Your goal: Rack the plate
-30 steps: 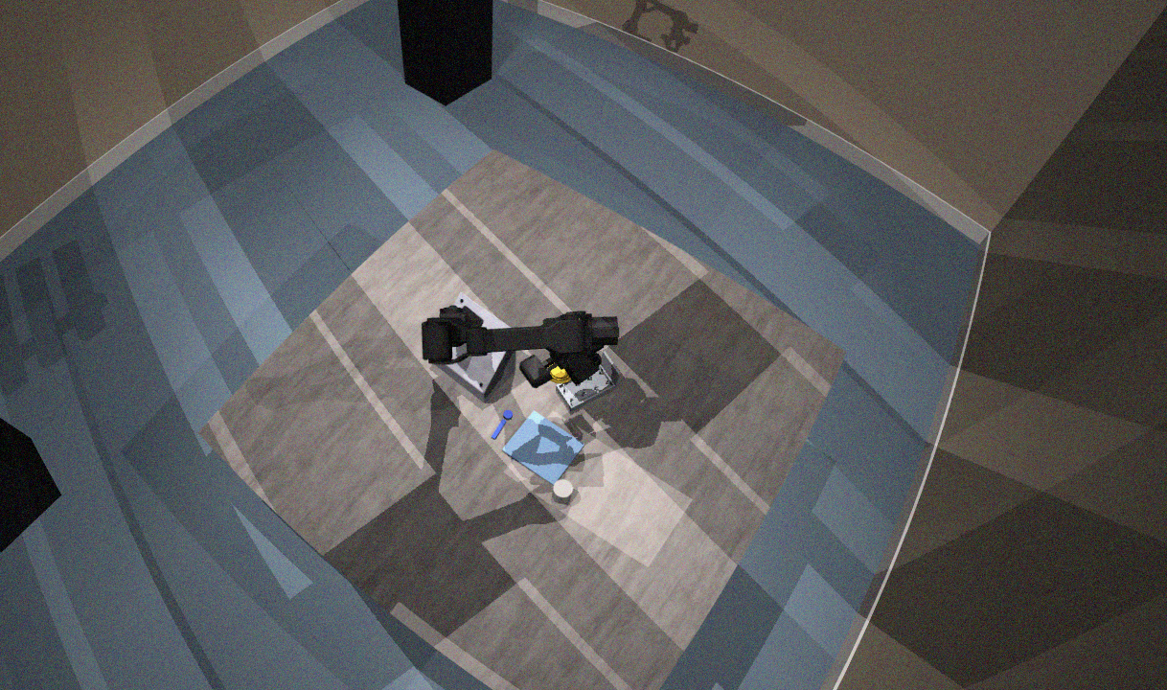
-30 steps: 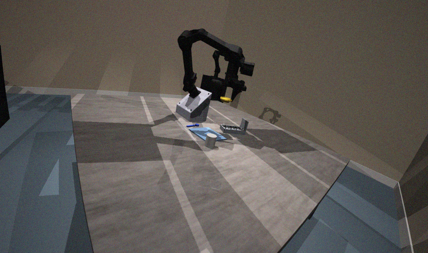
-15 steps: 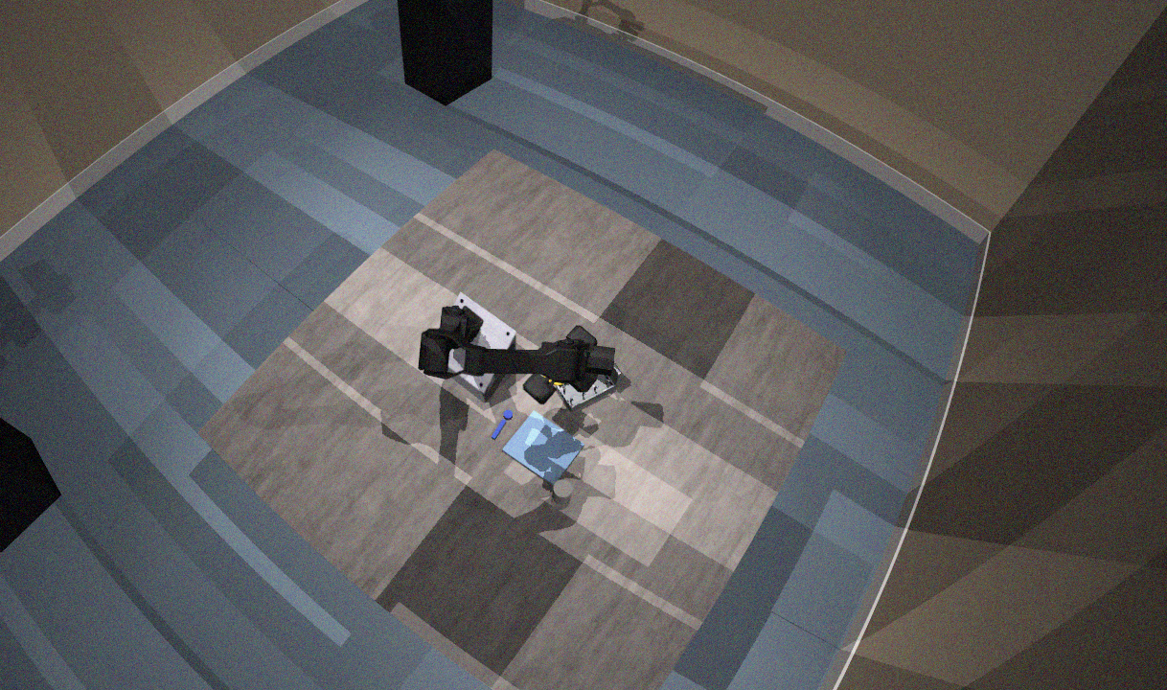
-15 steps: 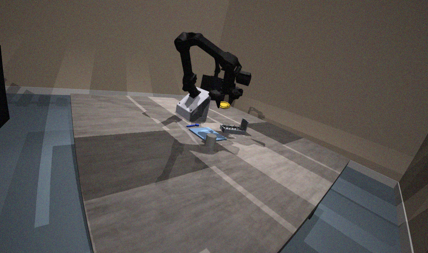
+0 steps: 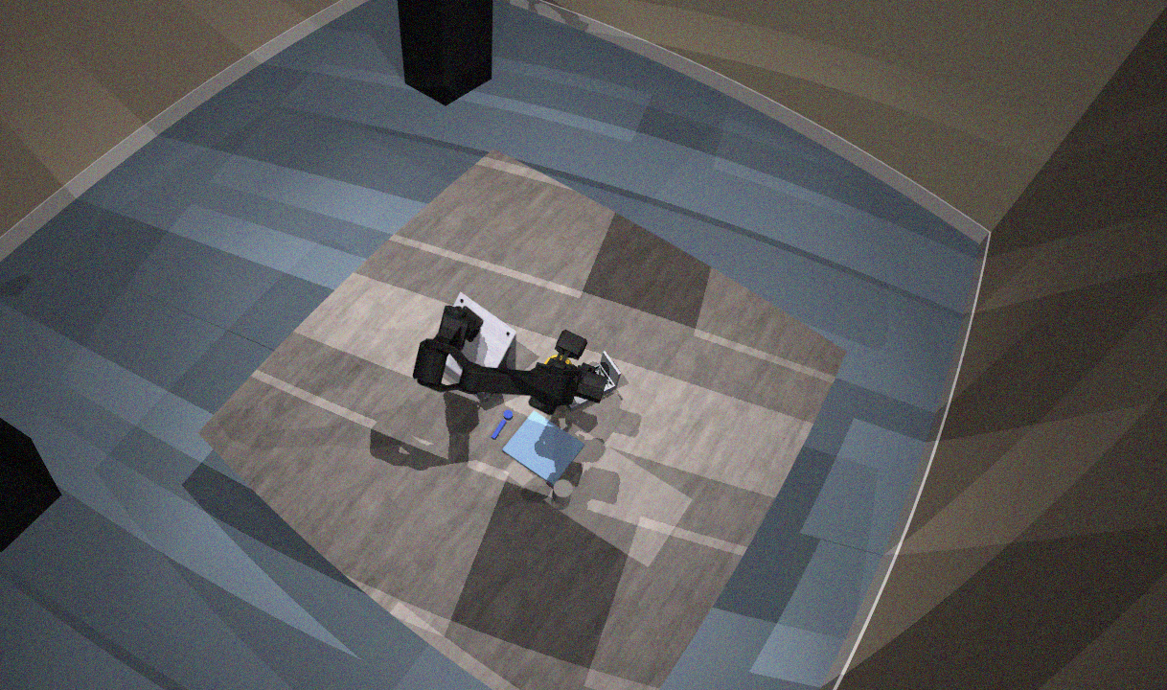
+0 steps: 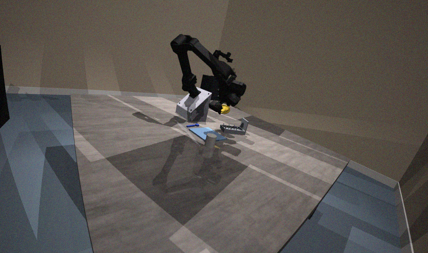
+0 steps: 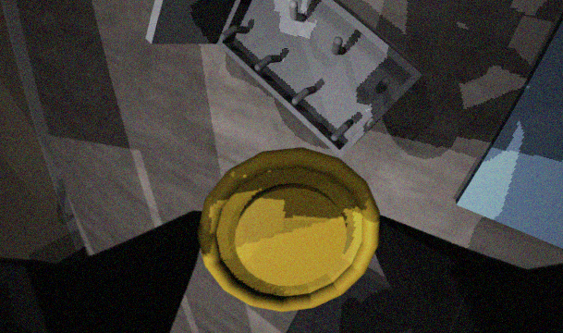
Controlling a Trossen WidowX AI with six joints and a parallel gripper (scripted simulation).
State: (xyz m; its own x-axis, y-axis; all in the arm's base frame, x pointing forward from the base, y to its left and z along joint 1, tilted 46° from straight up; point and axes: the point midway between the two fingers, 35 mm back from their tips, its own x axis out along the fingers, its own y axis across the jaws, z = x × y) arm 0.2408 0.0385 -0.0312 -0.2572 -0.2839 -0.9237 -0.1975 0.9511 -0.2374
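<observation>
Right now my gripper tip is 80 mm above the dish rack, 50 mm to the right of it and 50 mm short of it. Round my gripper tip: yellow plate (10 mm above); light blue mat (140 mm to the right, 100 mm below, 80 mm ahead); blue spoon (150 mm to the right, 100 mm below, 40 mm behind).
</observation>
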